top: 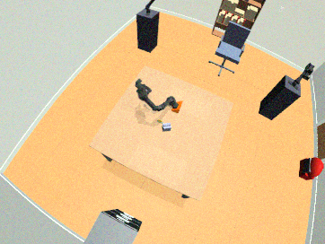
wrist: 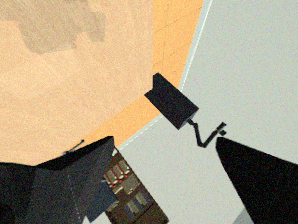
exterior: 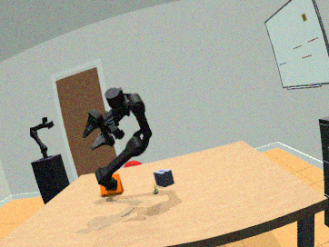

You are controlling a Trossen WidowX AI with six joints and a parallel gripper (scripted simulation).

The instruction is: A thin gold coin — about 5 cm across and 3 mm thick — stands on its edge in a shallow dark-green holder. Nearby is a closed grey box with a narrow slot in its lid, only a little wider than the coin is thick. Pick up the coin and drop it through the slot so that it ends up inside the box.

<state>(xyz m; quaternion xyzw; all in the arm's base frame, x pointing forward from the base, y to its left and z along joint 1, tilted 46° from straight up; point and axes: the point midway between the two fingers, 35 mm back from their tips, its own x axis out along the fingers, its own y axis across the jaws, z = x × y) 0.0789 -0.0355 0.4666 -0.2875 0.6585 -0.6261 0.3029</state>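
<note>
My gripper tip is 15 cm short of the gold coin, 30 cm to the right of it and 30 cm above it.
</note>
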